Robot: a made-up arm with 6 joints. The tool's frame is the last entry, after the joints.
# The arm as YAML. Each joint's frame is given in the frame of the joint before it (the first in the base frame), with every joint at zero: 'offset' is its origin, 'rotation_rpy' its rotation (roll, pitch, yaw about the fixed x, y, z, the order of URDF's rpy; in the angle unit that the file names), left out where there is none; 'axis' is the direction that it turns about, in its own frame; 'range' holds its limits. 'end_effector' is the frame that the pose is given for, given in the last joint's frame.
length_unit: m
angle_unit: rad
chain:
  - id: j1
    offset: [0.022, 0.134, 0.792]
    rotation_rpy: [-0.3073, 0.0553, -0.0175]
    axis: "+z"
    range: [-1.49, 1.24]
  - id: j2
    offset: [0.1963, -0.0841, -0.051]
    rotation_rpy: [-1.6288, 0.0, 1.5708]
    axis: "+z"
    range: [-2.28, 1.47]
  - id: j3
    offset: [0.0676, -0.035, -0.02]
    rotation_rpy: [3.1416, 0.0, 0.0]
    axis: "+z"
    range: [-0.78, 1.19]
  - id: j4
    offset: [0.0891, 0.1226, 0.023]
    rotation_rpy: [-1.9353, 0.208, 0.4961]
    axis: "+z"
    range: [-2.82, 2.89]
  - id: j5
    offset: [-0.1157, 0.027, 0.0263]
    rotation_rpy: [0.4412, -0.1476, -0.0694]
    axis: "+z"
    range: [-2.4, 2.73]
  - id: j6
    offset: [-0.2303, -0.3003, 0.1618]
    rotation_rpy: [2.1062, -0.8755, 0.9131]
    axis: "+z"
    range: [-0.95, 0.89]
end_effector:
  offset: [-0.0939, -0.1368, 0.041]
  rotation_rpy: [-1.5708, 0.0, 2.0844]
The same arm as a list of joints. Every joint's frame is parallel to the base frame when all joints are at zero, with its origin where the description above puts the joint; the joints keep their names.
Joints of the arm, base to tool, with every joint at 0 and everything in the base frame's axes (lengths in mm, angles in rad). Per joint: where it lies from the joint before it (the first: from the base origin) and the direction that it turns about. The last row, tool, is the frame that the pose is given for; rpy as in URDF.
j1: origin 22 134 792 axis 0.058 0.3015 0.9517
j2: origin 193 -99 -34 axis -x
j3: origin 20 75 12.9 axis +x
j4: origin 23 122 90 axis -0.348788 -0.248091 0.903769
j5: origin -10 -121 -8 axis 0.102601 -0.326802 0.939507
j6: origin 354 -200 64 axis +y
tool: origin -73 41 -149 rpy 3.1416 -0.0001 0
Joint limits (rad, base to tool): -1.49..1.24 -2.28..1.47 -0.78..1.19 -2.82..2.89 -2.4..2.73 -0.95..0.89

